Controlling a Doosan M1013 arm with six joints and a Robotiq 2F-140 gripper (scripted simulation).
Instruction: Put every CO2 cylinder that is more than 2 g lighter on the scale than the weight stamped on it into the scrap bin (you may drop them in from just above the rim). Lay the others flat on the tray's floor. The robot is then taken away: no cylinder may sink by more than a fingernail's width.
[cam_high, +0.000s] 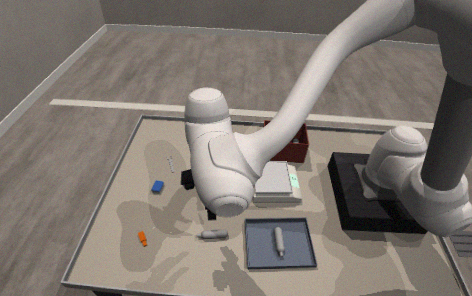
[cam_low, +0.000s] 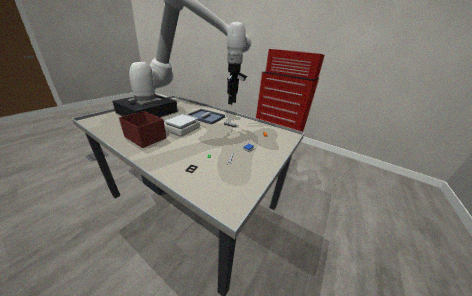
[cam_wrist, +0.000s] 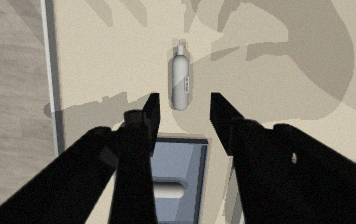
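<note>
Now: hand 220 mm past the scale plate, 260 mm to the left of it and 140 mm above it. From my hand the other things lie so: grey CO2 cylinder (250 mm behind, 40 mm to the left, 180 mm below); then blue-grey tray (240 mm behind, 10 mm to the left, 190 mm below); then orange piece (250 mm ahead, 40 mm to the left, 190 mm below).
</note>
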